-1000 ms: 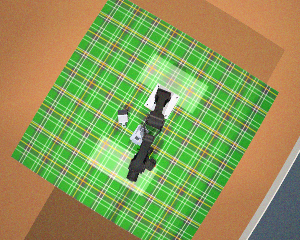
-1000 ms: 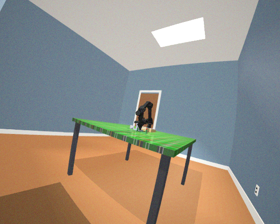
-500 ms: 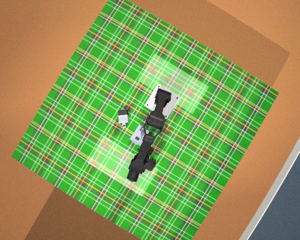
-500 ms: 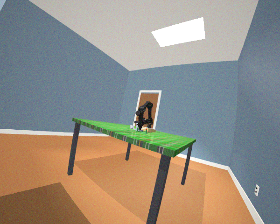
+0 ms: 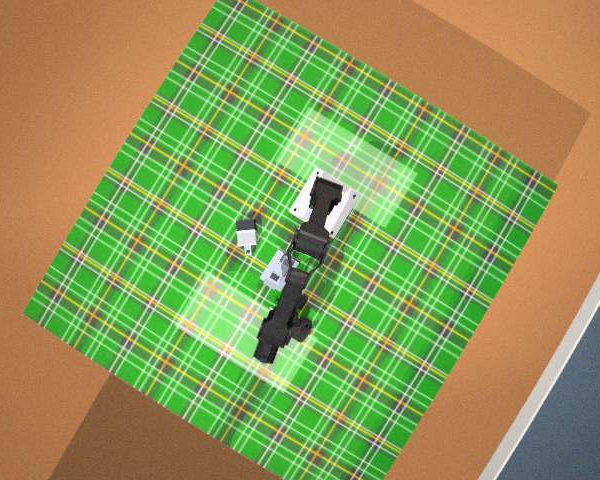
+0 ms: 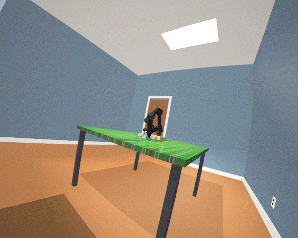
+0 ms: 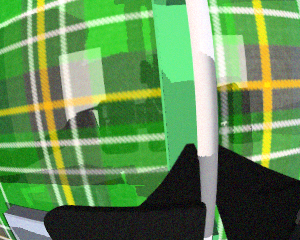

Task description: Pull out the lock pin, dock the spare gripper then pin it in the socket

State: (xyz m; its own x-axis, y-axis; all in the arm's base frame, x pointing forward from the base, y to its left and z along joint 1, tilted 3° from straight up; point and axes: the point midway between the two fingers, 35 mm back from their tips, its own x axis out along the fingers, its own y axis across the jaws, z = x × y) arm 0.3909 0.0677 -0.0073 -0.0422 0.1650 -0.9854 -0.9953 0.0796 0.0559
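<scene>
Right now my gripper tip is 2 cm to the right of the green translucent block. Round my gripper tip: spare gripper: 23 cm to the right, 16 cm behind; then socket: 10 cm behind, 9 cm to the right, 3 cm above.
</scene>
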